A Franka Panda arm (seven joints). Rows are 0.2 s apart.
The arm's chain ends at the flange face. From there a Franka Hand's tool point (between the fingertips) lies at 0.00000 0.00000 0.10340 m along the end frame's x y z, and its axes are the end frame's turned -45 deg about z.
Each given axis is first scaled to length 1.
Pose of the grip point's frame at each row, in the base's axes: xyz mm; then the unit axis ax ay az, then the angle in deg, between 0 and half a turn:
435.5 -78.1 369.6 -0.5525 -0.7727 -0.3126 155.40
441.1 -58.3 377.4 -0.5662 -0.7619 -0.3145 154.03
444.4 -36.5 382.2 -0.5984 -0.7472 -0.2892 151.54
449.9 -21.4 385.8 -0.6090 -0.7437 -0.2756 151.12
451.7 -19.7 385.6 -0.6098 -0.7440 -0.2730 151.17
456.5 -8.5 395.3 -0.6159 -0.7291 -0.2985 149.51
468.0 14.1 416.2 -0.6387 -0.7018 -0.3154 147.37
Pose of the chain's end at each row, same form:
434.7 -149.6 444.3 -0.8295 -0.5170 -0.2113 143.44
440.6 -131.0 450.9 -0.8394 -0.5020 -0.2085 142.08
447.6 -108.0 456.9 -0.8627 -0.4745 -0.1750 140.93
454.5 -91.6 461.6 -0.8700 -0.4662 -0.1603 141.16
456.5 -89.5 461.7 -0.8706 -0.4660 -0.1579 141.32
459.4 -82.7 467.2 -0.8745 -0.4516 -0.1768 138.64
468.8 -63.7 484.3 -0.8891 -0.4183 -0.1857 135.90

